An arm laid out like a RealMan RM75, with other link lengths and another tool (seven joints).
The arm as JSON. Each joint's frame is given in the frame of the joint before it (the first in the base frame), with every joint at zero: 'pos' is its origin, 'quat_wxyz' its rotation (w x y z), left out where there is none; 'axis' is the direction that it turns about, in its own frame. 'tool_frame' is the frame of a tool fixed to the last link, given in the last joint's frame.
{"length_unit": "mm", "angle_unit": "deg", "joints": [
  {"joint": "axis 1", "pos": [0.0, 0.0, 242.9], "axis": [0.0, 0.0, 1.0]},
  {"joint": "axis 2", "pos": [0.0, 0.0, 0.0], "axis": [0.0, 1.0, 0.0]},
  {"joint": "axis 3", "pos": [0.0, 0.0, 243.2], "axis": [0.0, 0.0, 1.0]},
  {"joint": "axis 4", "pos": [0.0, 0.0, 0.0], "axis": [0.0, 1.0, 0.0]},
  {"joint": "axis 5", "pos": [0.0, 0.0, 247.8], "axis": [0.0, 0.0, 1.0]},
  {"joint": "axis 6", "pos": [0.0, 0.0, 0.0], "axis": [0.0, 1.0, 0.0]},
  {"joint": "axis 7", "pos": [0.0, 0.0, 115.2], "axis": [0.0, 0.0, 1.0]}
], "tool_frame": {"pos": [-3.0, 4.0, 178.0], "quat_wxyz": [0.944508, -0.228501, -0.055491, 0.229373]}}
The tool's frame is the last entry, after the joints.
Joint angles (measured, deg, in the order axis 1, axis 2, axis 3, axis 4, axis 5, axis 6, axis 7), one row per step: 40.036, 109.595, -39.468, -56.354, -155.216, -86.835, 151.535; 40.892, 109.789, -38.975, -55.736, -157.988, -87.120, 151.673; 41.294, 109.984, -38.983, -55.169, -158.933, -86.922, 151.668; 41.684, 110.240, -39.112, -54.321, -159.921, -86.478, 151.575; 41.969, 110.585, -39.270, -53.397, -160.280, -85.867, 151.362; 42.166, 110.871, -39.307, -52.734, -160.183, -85.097, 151.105; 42.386, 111.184, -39.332, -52.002, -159.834, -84.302, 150.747; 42.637, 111.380, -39.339, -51.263, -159.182, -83.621, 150.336; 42.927, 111.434, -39.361, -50.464, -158.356, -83.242, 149.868; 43.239, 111.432, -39.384, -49.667, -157.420, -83.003, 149.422; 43.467, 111.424, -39.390, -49.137, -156.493, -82.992, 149.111; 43.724, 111.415, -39.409, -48.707, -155.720, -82.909, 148.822; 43.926, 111.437, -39.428, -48.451, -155.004, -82.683, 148.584; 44.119, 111.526, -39.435, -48.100, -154.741, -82.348, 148.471; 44.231, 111.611, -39.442, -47.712, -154.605, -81.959, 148.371; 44.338, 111.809, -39.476, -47.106, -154.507, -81.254, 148.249; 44.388, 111.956, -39.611, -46.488, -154.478, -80.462, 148.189; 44.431, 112.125, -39.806, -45.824, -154.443, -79.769, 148.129
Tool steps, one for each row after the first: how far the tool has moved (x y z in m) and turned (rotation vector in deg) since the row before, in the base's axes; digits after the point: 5 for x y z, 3 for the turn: 0.00635, -0.00332, -0.00097, -1.005, -1.563, -1.028; 0.00185, -0.00093, -0.00306, -0.555, -0.514, -0.255; 0.00274, -0.00130, -0.00468, -0.709, -0.587, -0.245; 0.00077, -0.00069, -0.00659, -0.611, -0.055, 0.028; -0.00076, 0.00147, -0.00480, -0.084, 0.197, 0.312; -0.00203, 0.00178, -0.00574, -0.099, 0.437, 0.467; -0.00341, 0.00227, -0.00525, -0.052, 0.662, 0.591; -0.00429, 0.00157, -0.00502, -0.244, 0.819, 0.606; -0.00498, 0.00139, -0.00483, -0.281, 0.933, 0.597; -0.00506, 0.00090, -0.00375, -0.227, 0.947, 0.477; -0.00474, 0.00147, -0.00285, -0.128, 0.739, 0.517; -0.00433, 0.00226, -0.00185, 0.110, 0.607, 0.532; -0.00206, 0.00134, -0.00224, 0.027, 0.289, 0.237; -0.00063, 0.00077, -0.00215, 0.024, 0.170, 0.095; 0.00002, 0.00079, -0.00373, 0.046, 0.168, 0.044; 0.00114, 0.00071, -0.00325, 0.086, -0.005, -0.041; 0.00108, -0.00015, -0.00404, -0.092, 0.025, -0.073
